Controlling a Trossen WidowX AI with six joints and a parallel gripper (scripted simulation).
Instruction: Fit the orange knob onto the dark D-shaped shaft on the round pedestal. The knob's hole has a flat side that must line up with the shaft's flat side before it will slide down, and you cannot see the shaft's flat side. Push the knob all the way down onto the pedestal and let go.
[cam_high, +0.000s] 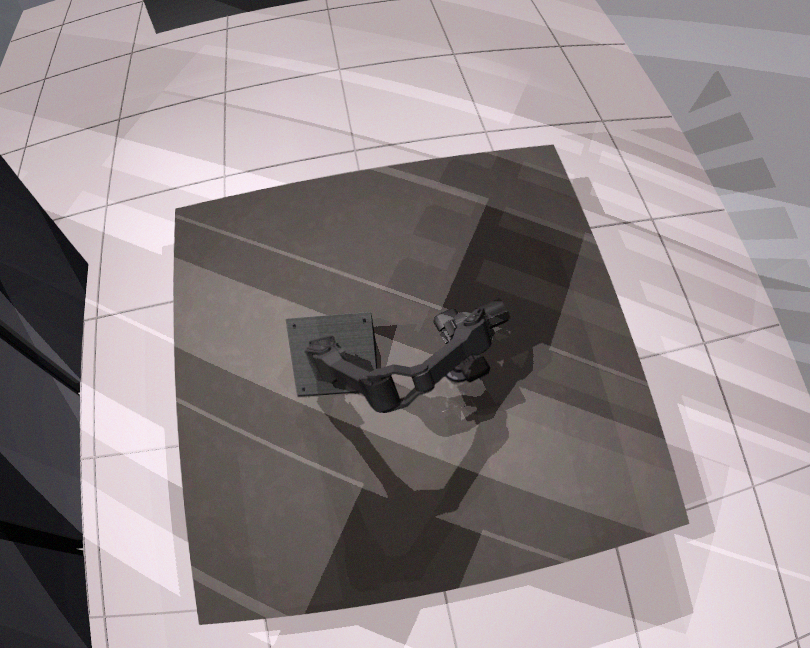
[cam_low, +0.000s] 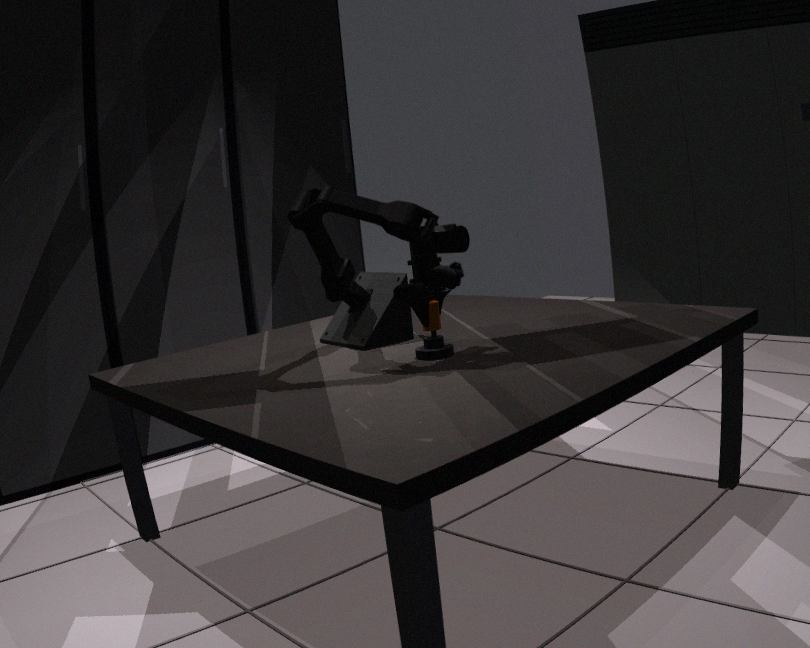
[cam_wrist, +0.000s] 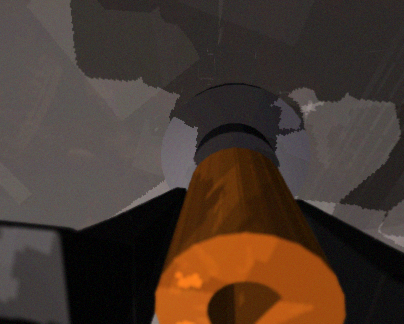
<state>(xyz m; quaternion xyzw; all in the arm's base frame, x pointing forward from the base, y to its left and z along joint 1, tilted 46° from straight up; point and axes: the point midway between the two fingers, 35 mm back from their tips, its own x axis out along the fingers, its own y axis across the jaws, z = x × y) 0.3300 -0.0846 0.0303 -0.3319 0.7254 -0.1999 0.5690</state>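
Now: the orange knob 2 cm above my gripper tip. The rest, counted from my gripper tip: pedestal: 4 cm below.
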